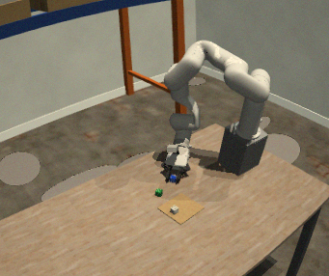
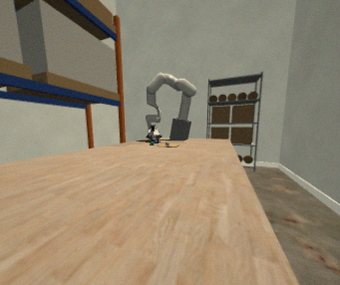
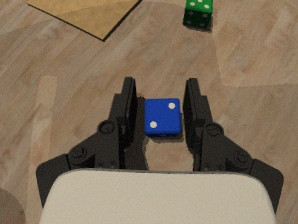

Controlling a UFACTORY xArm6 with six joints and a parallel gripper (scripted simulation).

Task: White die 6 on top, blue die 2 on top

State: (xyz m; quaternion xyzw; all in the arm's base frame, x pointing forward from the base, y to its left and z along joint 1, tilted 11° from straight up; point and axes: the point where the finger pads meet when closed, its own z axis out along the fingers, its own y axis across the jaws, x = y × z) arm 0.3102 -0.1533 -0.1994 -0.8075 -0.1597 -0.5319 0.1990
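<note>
My gripper is now 1 cm above the blue die. Also, from my hand: green die 11 cm ahead, 2 cm to the left, 1 cm below; tan mat 11 cm ahead, 15 cm to the left, 2 cm below; white die 15 cm ahead, 15 cm to the left, 1 cm below.
</note>
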